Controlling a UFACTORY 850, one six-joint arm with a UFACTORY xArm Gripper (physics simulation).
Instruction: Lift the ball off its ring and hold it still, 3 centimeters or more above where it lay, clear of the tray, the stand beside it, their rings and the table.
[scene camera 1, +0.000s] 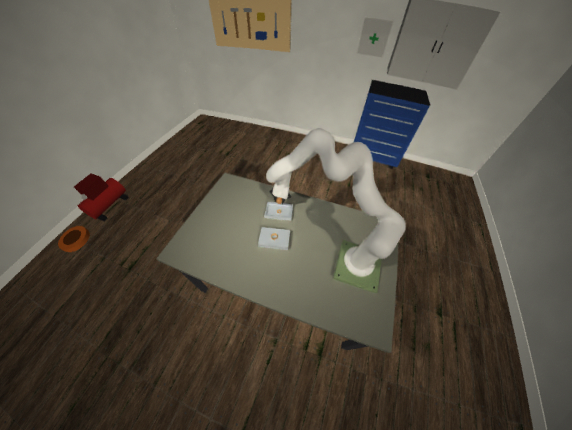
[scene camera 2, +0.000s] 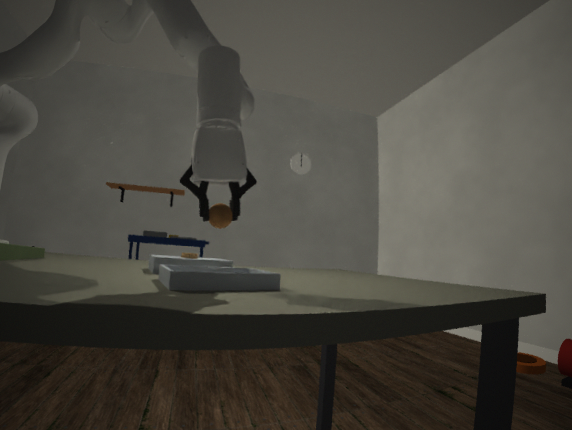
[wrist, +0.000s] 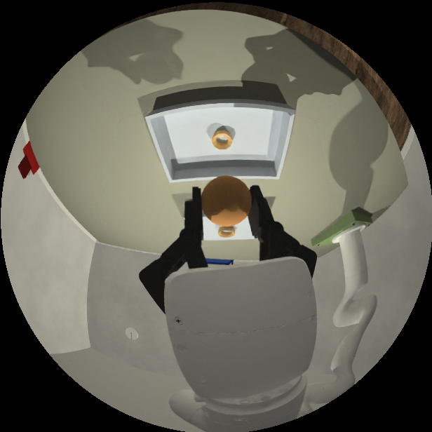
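Note:
My gripper is shut on the orange ball, one black finger on each side of it. The ball hangs in the air well above the tray, touching neither tray nor table. In scene camera 1 the ball is small, at the fingertips. The tray's orange ring lies bare on its floor. The pale stand beside the tray bears another bare orange ring; the ball partly hides the stand in the wrist view.
The tray and stand are on the grey-green table. The arm's green base plate is at one side of the table. A blue drawer cabinet stands on the floor behind the table.

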